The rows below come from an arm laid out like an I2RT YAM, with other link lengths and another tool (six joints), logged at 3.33 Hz.
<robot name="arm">
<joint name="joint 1" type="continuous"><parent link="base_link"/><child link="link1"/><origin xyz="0 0 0.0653" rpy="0 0 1.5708"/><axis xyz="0 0 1"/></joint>
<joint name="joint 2" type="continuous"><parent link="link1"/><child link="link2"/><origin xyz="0.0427 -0.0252 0.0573" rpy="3.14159 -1.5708 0"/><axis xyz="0 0 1"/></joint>
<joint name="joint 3" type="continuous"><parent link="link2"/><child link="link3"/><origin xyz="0 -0.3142 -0.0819" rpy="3.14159 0 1.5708"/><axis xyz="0 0 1"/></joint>
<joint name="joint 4" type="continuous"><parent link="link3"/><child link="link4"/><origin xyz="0.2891 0.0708 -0.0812"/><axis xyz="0 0 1"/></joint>
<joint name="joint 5" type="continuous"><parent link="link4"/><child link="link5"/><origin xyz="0.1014 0.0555 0.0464" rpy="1.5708 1.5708 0"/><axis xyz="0 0 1"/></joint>
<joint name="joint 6" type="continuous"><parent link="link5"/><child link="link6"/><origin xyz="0 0.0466 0.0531" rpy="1.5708 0 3.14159"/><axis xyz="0 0 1"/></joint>
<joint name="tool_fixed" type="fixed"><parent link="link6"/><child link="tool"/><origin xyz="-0.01 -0.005 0.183" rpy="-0.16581 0 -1.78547"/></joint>
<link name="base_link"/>
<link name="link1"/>
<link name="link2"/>
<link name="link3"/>
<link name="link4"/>
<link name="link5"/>
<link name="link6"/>
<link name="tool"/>
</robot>
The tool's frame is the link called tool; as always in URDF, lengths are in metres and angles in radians. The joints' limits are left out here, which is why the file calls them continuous.
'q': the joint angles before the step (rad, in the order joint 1, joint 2, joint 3, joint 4, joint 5, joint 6). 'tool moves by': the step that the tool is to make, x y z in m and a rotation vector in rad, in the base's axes. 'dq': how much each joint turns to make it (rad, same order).
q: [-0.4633 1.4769 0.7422 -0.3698 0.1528 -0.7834]
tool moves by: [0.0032 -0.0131 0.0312 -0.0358 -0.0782 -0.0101]
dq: [-0.0329 -0.0836 -0.0052 0.0101 -0.0149 -0.0179]
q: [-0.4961 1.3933 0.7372 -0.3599 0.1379 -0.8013]
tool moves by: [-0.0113 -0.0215 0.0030 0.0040 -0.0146 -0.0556]
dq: [-0.0665 -0.0039 0.0018 0.0053 -0.0150 -0.0035]
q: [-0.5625 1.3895 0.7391 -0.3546 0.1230 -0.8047]
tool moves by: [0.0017 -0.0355 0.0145 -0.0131 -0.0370 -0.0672]
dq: [-0.0720 0.0315 0.0540 0.0153 -0.0110 0.0015]
